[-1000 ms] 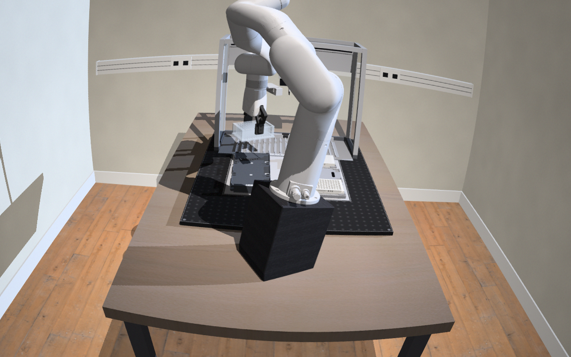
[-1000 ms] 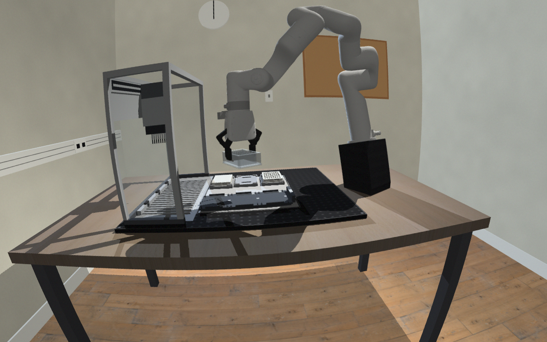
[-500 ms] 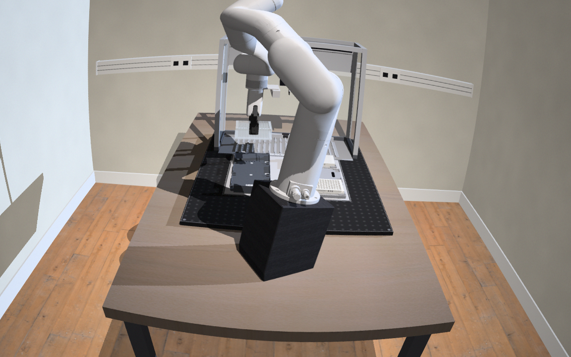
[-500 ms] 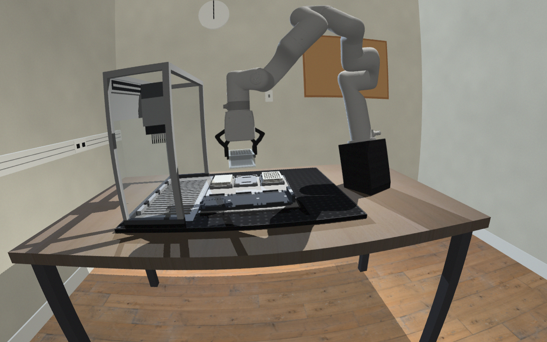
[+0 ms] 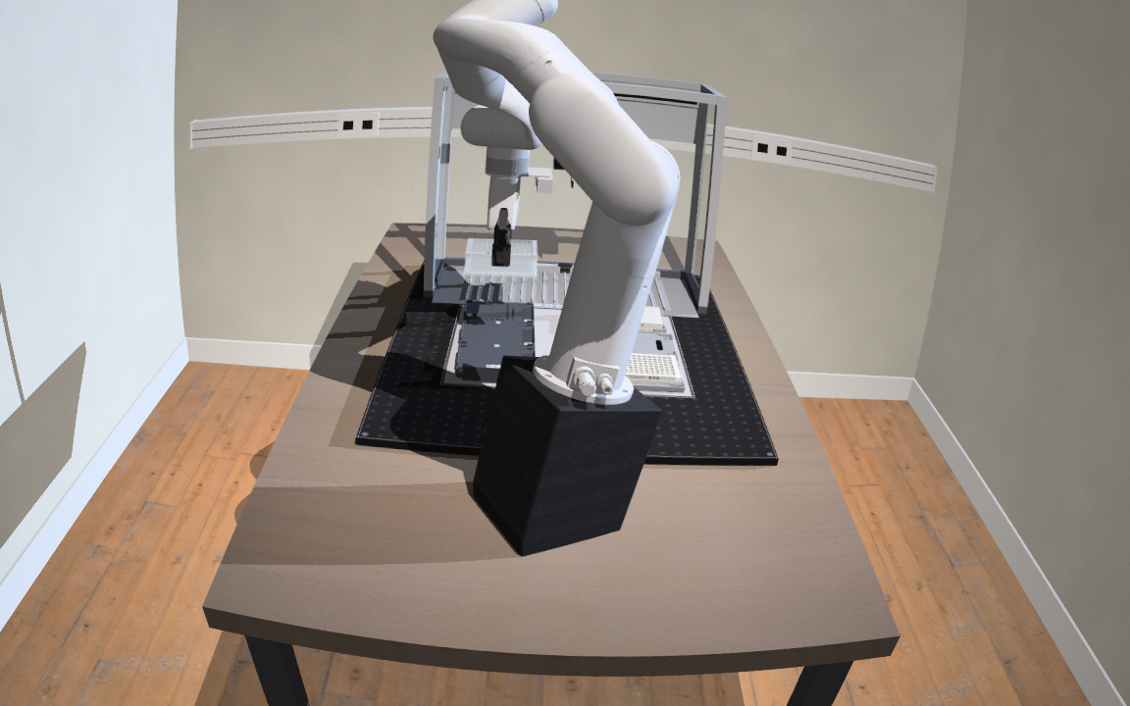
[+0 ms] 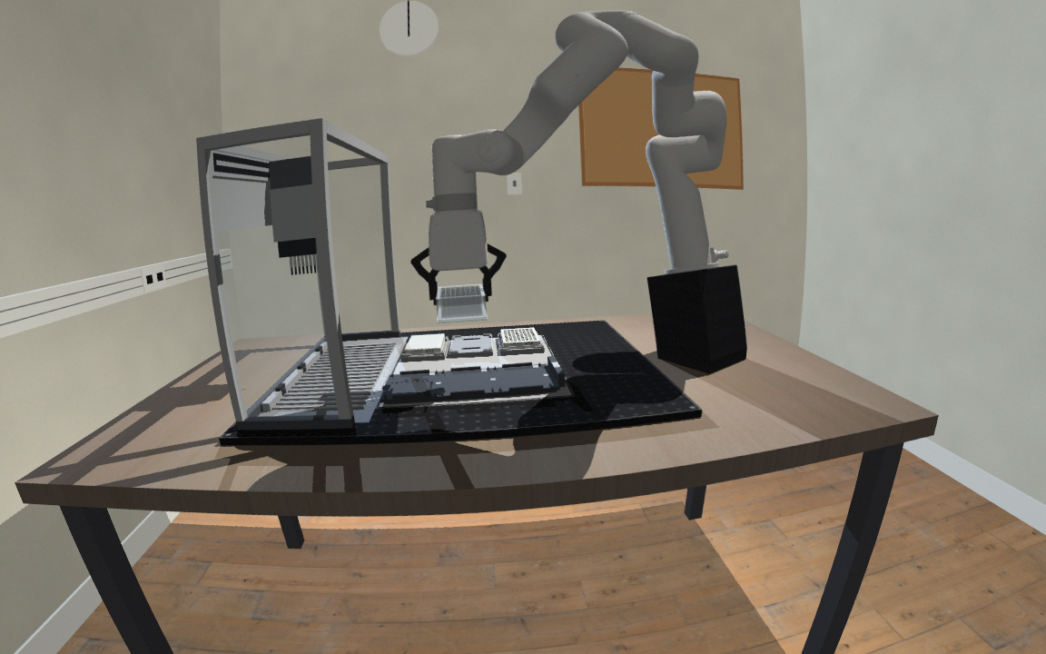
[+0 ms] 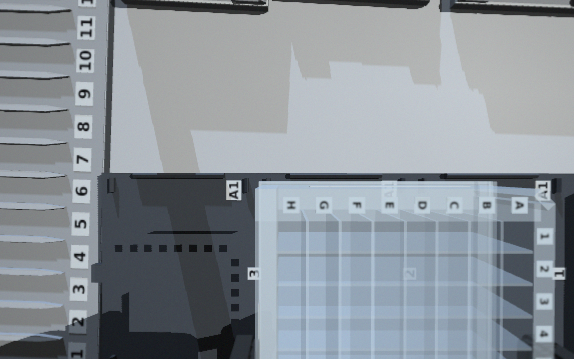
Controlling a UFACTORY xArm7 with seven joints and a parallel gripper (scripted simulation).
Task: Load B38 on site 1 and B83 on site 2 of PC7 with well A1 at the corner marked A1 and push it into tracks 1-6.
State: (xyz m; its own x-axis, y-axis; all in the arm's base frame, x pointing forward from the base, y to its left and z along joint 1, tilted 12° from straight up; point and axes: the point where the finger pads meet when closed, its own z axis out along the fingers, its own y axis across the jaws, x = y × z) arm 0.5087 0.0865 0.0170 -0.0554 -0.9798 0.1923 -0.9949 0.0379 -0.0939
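My gripper is now 10 mm past the plate carrier PC7 and 150 mm above it. Also, from my hand: 96-well plate B38: 140 mm behind, 240 mm to the right, 150 mm below; then nest S1: 140 mm behind, 240 mm to the right, 160 mm below; then nest S2: 30 mm behind, 250 mm to the right, 160 mm below.
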